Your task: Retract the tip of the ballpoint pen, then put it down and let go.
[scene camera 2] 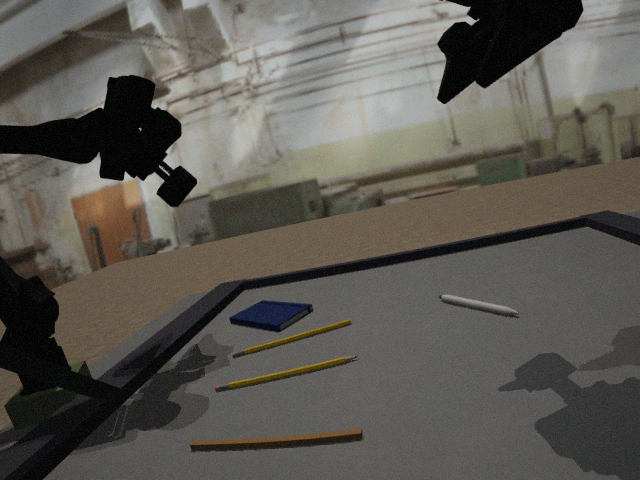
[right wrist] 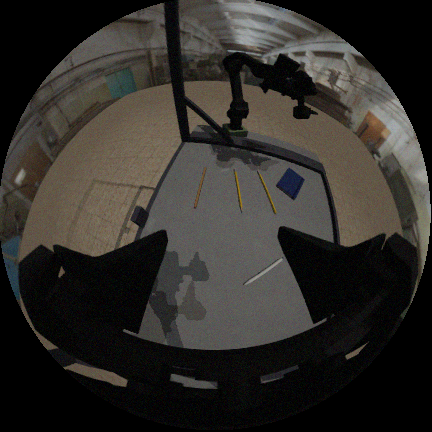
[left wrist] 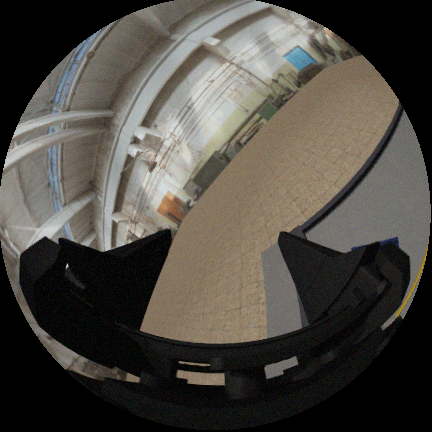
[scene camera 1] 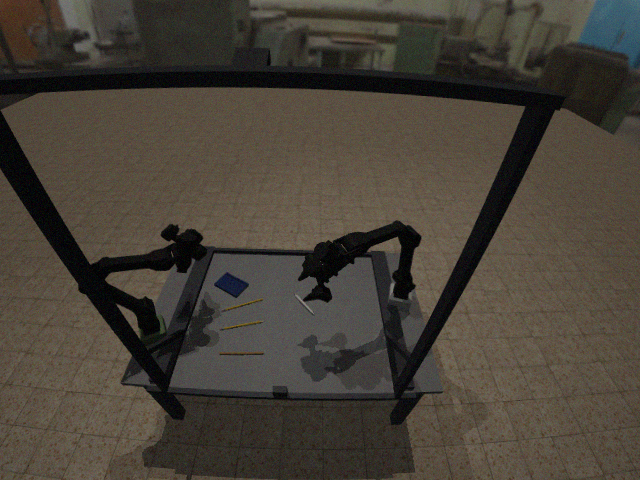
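Pixels of known places: left gripper, fingertip midpoint: point(scene camera 2: 161, 166) point(right wrist: 316, 102) point(left wrist: 226, 236); right gripper, fingertip midpoint: point(scene camera 2: 458, 94) point(right wrist: 223, 234) point(scene camera 1: 301, 290); left arm's base, link origin: point(right wrist: 234, 126) point(scene camera 1: 151, 327); right arm's base, link origin: point(scene camera 1: 401, 293).
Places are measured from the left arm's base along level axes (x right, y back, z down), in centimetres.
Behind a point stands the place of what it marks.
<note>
The white ballpoint pen point(scene camera 1: 304, 304) {y -62.9, x 17.5, z 3.0 cm} point(scene camera 2: 478, 305) {y -62.7, x 18.0, z 3.2 cm} point(right wrist: 263, 271) {y -63.0, x 17.6, z 3.0 cm} lies flat on the grey table point(scene camera 1: 281, 369) {y -40.6, x 39.7, z 4.0 cm} point(scene camera 2: 403, 403) {y -42.8, x 28.4, z 4.0 cm} point(right wrist: 225, 330) {y -76.3, x 33.4, z 4.0 cm}. In scene camera 2 its tapered end with a small grey tip points right, and its dark button end points left; whether the tip is out is too small to tell. My right gripper point(scene camera 1: 302, 289) {y -54.9, x 29.2, z -24.2 cm} point(right wrist: 223, 234) {y -54.9, x 29.2, z -24.2 cm} is open and empty, high above the table near the pen. In the right wrist view the pen's upper end lies close beside a finger's outline. My left gripper point(left wrist: 226, 236) {y -25.9, x -17.8, z -28.2 cm} is open and empty, raised at the table's left side, away from the pen.
A blue notebook point(scene camera 1: 231, 285) {y -37.7, x -8.5, z 2.8 cm} point(scene camera 2: 271, 315) {y -37.9, x -7.1, z 2.8 cm} point(right wrist: 290, 183) {y -38.9, x -8.1, z 2.8 cm} lies at the back left of the table. Two yellow pencils point(scene camera 1: 242, 304) {y -38.5, x 4.0, z 3.3 cm} point(scene camera 1: 241, 325) {y -34.2, x 14.1, z 3.4 cm} and an orange-brown stick point(scene camera 1: 241, 353) {y -29.5, x 26.3, z 3.5 cm} point(scene camera 2: 276, 440) {y -30.0, x 26.7, z 3.3 cm} lie in front of it. Dark frame posts point(scene camera 1: 478, 237) {y -71.9, x 69.6, z -72.8 cm} stand at the table's sides.
</note>
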